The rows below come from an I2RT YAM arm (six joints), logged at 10 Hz.
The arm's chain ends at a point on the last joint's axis. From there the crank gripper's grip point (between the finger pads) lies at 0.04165 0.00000 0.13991 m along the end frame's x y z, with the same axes.
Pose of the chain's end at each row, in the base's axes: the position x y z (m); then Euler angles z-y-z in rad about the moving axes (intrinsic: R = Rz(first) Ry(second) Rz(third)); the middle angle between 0 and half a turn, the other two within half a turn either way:
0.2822 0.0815 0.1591 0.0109 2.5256 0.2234
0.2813 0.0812 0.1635 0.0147 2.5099 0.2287
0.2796 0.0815 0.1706 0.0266 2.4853 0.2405
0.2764 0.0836 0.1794 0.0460 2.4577 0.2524
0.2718 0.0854 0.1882 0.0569 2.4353 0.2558
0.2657 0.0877 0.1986 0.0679 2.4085 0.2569
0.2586 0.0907 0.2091 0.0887 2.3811 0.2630
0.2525 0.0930 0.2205 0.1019 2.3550 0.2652
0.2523 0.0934 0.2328 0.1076 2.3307 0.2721
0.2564 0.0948 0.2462 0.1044 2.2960 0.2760
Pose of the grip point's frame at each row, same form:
0.3298 0.0912 0.0214 0.0109 2.5256 0.2234
0.3310 0.0914 0.0266 0.0147 2.5099 0.2287
0.3326 0.0928 0.0351 0.0266 2.4853 0.2405
0.3330 0.0966 0.0455 0.0460 2.4577 0.2524
0.3313 0.0993 0.0556 0.0569 2.4353 0.2558
0.3285 0.1026 0.0677 0.0679 2.4085 0.2569
0.3247 0.1074 0.0800 0.0887 2.3811 0.2630
0.3217 0.1110 0.0932 0.1019 2.3550 0.2652
0.3245 0.1125 0.1073 0.1076 2.3307 0.2721
0.3329 0.1142 0.1234 0.1044 2.2960 0.2760

